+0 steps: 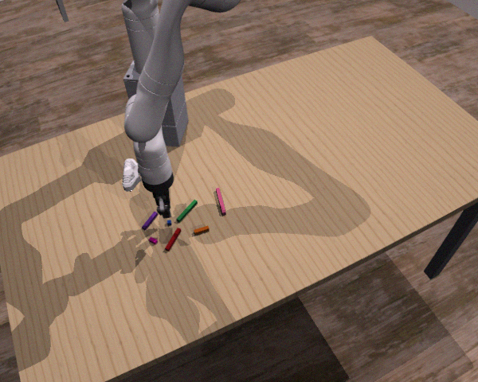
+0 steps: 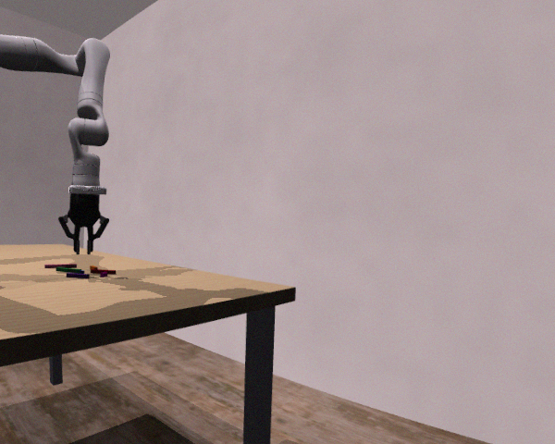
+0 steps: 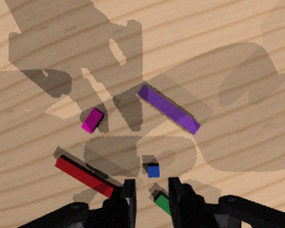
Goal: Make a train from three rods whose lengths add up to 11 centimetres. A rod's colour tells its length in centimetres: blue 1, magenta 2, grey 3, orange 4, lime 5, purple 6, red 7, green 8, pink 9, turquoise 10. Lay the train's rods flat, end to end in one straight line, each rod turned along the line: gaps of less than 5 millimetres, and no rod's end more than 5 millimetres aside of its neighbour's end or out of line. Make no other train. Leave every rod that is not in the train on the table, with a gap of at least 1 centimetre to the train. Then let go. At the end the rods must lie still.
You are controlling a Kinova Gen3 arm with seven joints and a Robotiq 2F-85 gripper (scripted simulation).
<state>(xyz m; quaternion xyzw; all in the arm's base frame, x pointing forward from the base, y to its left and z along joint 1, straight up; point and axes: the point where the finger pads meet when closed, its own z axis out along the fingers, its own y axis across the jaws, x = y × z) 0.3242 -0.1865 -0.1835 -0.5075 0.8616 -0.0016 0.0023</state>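
The blue rod lies 7 cm below my hand. The rest, counted from my hand: purple rod (7 cm below, 4 cm to the right, 4 cm behind); then red rod (7 cm below, 5 cm ahead, 2 cm to the right); then green rod (7 cm below, 6 cm to the left).
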